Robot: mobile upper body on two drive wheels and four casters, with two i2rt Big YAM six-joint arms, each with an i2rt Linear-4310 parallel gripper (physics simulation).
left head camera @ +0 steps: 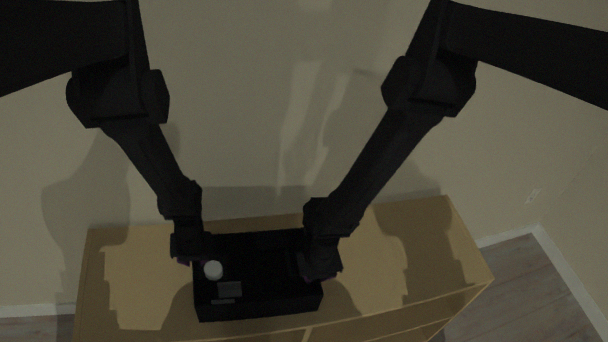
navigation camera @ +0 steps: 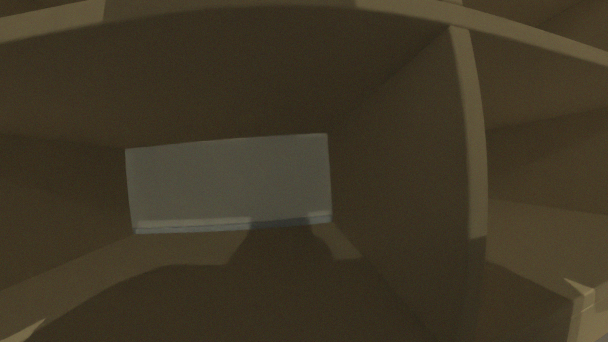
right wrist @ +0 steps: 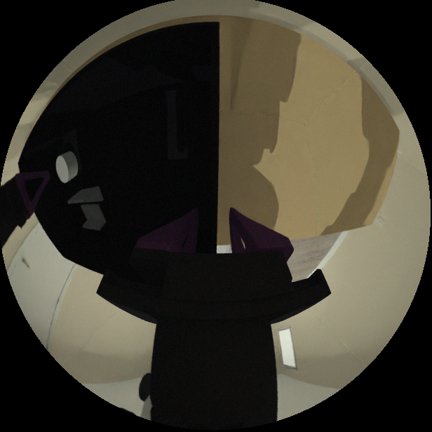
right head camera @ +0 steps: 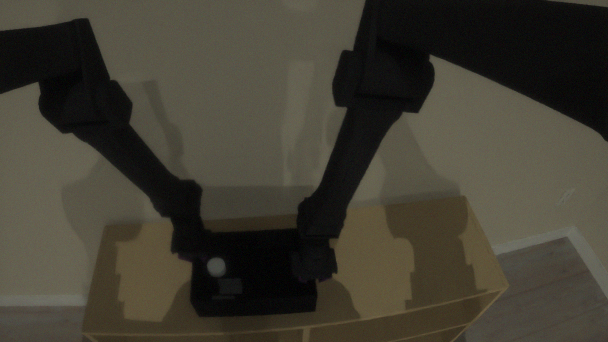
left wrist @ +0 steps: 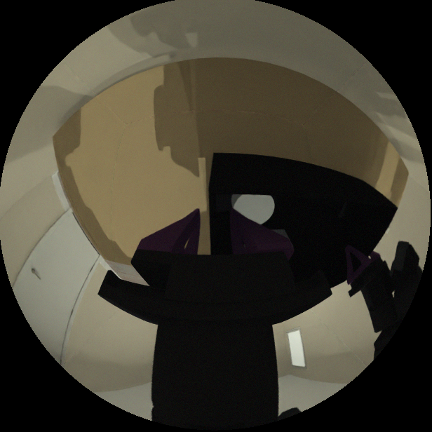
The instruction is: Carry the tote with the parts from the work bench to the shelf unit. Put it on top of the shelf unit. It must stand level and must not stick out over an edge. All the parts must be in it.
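Frame: origin at the left arm's base, x ahead, y left, z up, level; millimetres.
Seen in the pictures: left gripper, between the fingertips: [left head camera: 195, 264] [right head camera: 198, 260]; right gripper, between the fingertips: [left head camera: 313, 280] [right head camera: 312, 281].
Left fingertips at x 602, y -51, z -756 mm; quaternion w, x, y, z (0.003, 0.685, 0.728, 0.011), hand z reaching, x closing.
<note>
Pixels of each thing's top centre, then the offset from my left fingertips to it. "*": a spot on its surface instead. Level surfaces: height alone.
- black tote, centre of its top: [left head camera: 253, 265] [right head camera: 251, 263] 39 mm back, 151 mm right, 56 mm up
- shelf unit, a spot on its surface: [left head camera: 140, 285] [right head camera: 147, 279] * 42 mm back, 156 mm left, 43 mm down
- white round part, centre of its top: [left head camera: 212, 268] [right head camera: 215, 265] 3 mm back, 45 mm right, 16 mm down
- grey angled part, centre of its top: [left head camera: 229, 286] [right head camera: 228, 283] 66 mm back, 87 mm right, 0 mm up
- Wood floor, height of its surface: 653 mm down
- shelf unit's upright divider, centre of its top: [navigation camera: 357, 110] 13 mm ahead, 267 mm right, 328 mm down
The black tote [left head camera: 257, 309] [right head camera: 255, 306] [left wrist: 320, 200] [right wrist: 125, 100] stands on the top board of the shelf unit [left head camera: 140, 285] [right head camera: 145, 280] [left wrist: 110, 160] [right wrist: 325, 150], looks level, and lies inside the edges that show. In it are a white round part [left head camera: 213, 270] [right head camera: 216, 267] [left wrist: 255, 208] [right wrist: 66, 167], a grey angled part [left head camera: 230, 289] [right head camera: 230, 286] and a dark bar [right wrist: 172, 125]. My left gripper [left head camera: 192, 262] [left wrist: 214, 213] is slightly open at the tote's left wall. My right gripper [left head camera: 320, 278] [right head camera: 314, 278] [right wrist: 213, 212] is slightly open at the right wall. The dark interior is partly hidden.
A wall [left head camera: 250, 100] [right head camera: 240, 100] rises behind the shelf unit. Wood floor [left head camera: 505, 280] [right head camera: 540, 280] shows at the right. In the navigation camera the shelf unit's upright divider [navigation camera: 475, 150] is close, with a pale grey-blue box [navigation camera: 230, 180] inside a compartment.
</note>
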